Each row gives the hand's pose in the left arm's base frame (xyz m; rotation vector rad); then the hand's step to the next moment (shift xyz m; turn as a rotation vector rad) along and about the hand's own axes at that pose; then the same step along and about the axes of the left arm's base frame.
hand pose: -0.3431 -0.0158 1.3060 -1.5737 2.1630 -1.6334
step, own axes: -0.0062 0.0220 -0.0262 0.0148 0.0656 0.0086
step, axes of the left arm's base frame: -0.0259 0.0220 -0.0072 -0.0480 -0.0196 -0.0437
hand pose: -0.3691 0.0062 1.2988 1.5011 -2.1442 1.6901
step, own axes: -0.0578 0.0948 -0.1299 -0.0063 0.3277 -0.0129
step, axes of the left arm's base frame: -0.0988 0.1311 -0.0474 -0.2250 -0.0034 -0.2386
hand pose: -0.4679 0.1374 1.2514 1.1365 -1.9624 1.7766
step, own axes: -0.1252 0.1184 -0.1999 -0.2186 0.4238 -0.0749
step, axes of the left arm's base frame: -0.0592 0.2253 -0.1240 -0.1697 0.1274 -0.4336
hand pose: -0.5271 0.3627 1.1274 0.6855 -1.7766 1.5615
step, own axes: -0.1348 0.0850 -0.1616 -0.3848 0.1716 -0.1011
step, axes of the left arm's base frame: 0.0446 0.1667 -0.1474 0.1309 0.1094 -0.3983
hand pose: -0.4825 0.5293 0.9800 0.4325 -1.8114 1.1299
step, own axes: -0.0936 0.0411 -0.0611 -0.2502 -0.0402 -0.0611
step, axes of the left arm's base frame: 0.0513 0.0570 -0.0911 0.1867 -0.0110 -0.1816
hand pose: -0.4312 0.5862 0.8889 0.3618 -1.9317 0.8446
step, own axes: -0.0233 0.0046 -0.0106 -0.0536 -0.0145 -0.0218
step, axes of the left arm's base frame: 0.0159 0.0083 -0.0188 0.0491 -0.0006 -0.0339
